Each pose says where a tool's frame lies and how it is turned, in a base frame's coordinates. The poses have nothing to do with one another.
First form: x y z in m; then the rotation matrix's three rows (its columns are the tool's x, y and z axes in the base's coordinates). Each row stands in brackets.
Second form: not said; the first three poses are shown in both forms.
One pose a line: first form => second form
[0.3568, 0.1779, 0.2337], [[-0.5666, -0.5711, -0.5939], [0.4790, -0.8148, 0.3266], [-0.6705, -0.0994, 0.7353]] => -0.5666, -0.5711, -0.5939, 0.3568; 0.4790, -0.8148, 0.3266, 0.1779; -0.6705, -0.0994, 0.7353, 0.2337; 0, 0, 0, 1
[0.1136, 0.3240, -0.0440], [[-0.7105, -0.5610, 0.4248], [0.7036, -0.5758, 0.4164], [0.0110, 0.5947, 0.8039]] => -0.7105, -0.5610, 0.4248, 0.1136; 0.7036, -0.5758, 0.4164, 0.3240; 0.0110, 0.5947, 0.8039, -0.0440; 0, 0, 0, 1
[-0.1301, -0.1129, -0.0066], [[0.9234, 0.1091, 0.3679], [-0.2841, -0.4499, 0.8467], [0.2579, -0.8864, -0.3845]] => 0.9234, 0.1091, 0.3679, -0.1301; -0.2841, -0.4499, 0.8467, -0.1129; 0.2579, -0.8864, -0.3845, -0.0066; 0, 0, 0, 1
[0.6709, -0.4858, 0.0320], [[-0.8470, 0.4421, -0.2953], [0.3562, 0.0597, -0.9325], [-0.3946, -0.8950, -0.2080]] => -0.8470, 0.4421, -0.2953, 0.6709; 0.3562, 0.0597, -0.9325, -0.4858; -0.3946, -0.8950, -0.2080, 0.0320; 0, 0, 0, 1
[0.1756, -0.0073, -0.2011], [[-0.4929, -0.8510, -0.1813], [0.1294, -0.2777, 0.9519], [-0.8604, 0.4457, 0.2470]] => -0.4929, -0.8510, -0.1813, 0.1756; 0.1294, -0.2777, 0.9519, -0.0073; -0.8604, 0.4457, 0.2470, -0.2011; 0, 0, 0, 1
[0.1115, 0.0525, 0.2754], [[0.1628, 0.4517, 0.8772], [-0.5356, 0.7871, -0.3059], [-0.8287, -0.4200, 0.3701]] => 0.1628, 0.4517, 0.8772, 0.1115; -0.5356, 0.7871, -0.3059, 0.0525; -0.8287, -0.4200, 0.3701, 0.2754; 0, 0, 0, 1
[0.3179, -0.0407, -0.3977], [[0.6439, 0.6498, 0.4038], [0.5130, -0.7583, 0.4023], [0.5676, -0.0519, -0.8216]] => 0.6439, 0.6498, 0.4038, 0.3179; 0.5130, -0.7583, 0.4023, -0.0407; 0.5676, -0.0519, -0.8216, -0.3977; 0, 0, 0, 1
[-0.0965, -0.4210, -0.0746], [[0.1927, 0.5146, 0.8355], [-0.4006, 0.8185, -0.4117], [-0.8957, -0.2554, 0.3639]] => 0.1927, 0.5146, 0.8355, -0.0965; -0.4006, 0.8185, -0.4117, -0.4210; -0.8957, -0.2554, 0.3639, -0.0746; 0, 0, 0, 1
